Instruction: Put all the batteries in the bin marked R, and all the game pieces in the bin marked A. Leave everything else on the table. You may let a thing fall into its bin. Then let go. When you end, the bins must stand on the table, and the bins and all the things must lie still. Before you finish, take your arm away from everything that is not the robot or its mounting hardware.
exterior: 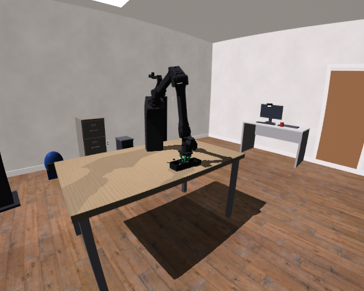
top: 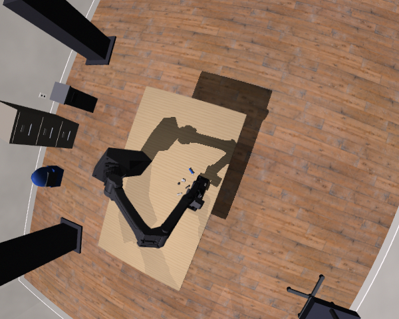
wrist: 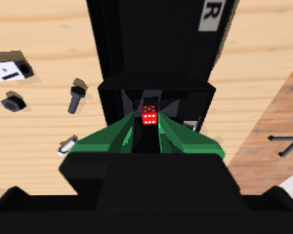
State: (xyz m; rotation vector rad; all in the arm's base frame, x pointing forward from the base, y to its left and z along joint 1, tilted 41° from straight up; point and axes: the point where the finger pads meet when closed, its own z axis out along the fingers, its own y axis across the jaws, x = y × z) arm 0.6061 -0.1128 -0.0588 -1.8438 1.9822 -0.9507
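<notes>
The black divided bin is 10 mm ahead of my hand. Also, from my hand: black bolt 70 mm behind, 30 mm to the left, 20 mm below; then pale piece 120 mm behind, 70 mm to the left, 20 mm below; then red die 10 mm below.
</notes>
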